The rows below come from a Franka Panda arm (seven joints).
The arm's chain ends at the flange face. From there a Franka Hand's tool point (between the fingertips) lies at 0.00 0.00 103.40 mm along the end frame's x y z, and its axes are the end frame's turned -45 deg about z.
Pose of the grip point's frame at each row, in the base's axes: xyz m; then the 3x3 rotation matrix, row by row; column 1 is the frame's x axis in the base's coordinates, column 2 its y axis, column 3 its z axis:
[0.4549 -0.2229 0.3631], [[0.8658 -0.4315 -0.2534], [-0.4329 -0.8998 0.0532], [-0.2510 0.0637 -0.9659]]
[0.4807 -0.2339 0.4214], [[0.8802 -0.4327 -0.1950], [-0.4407 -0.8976 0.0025], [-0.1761 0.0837 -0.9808]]
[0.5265 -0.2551 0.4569], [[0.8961 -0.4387 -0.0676], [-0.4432 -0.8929 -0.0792], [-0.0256 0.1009 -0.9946]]
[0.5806 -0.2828 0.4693], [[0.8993 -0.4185 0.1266], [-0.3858 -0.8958 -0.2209], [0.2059 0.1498 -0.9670]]
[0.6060 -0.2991 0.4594], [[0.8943 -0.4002 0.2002], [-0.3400 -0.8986 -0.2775], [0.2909 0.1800 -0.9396]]
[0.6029 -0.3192 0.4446], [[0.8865 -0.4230 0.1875], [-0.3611 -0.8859 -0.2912], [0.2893 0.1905 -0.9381]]
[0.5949 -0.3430 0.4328], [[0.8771 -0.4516 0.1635], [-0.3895 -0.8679 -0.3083], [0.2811 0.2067 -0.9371]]
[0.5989 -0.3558 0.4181], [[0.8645 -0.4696 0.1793], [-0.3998 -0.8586 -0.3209], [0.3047 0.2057 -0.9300]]
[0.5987 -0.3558 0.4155], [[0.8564 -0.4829 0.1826], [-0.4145 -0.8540 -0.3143], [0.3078 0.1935 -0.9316]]
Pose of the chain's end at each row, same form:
[0.4811 -0.2284 0.4630], [[0.3071 -0.9173 -0.2534], [-0.9424 -0.3301 0.0532], [-0.1324 0.2225 -0.9659]]
[0.5009 -0.2342 0.5228], [[0.3164 -0.9284 -0.1950], [-0.9463 -0.3231 0.0025], [-0.0653 0.1837 -0.9808]]
[0.5335 -0.2469 0.5597], [[0.3234 -0.9438 -0.0676], [-0.9448 -0.3180 -0.0792], [0.0532 0.0894 -0.9946]]
[0.5675 -0.2600 0.5693], [[0.3400 -0.9318 0.1266], [-0.9062 -0.3606 -0.2209], [0.2515 -0.0397 -0.9670]]
[0.5853 -0.2704 0.5566], [[0.3494 -0.9153 0.2002], [-0.8758 -0.3950 -0.2775], [0.3330 -0.0784 -0.9396]]
[0.5835 -0.2891 0.5416], [[0.3277 -0.9260 0.1875], [-0.8818 -0.3711 -0.2912], [0.3393 -0.0699 -0.9381]]
[0.5780 -0.3111 0.5297], [[0.3009 -0.9395 0.1635], [-0.8891 -0.3383 -0.3083], [0.3449 -0.0526 -0.9371]]
[0.5804 -0.3226 0.5143], [[0.2792 -0.9434 0.1793], [-0.8898 -0.3244 -0.3209], [0.3609 -0.0700 -0.9300]]
[0.5798 -0.3233 0.5118], [[0.2641 -0.9470 0.1826], [-0.8970 -0.3108 -0.3143], [0.3545 -0.0808 -0.9316]]

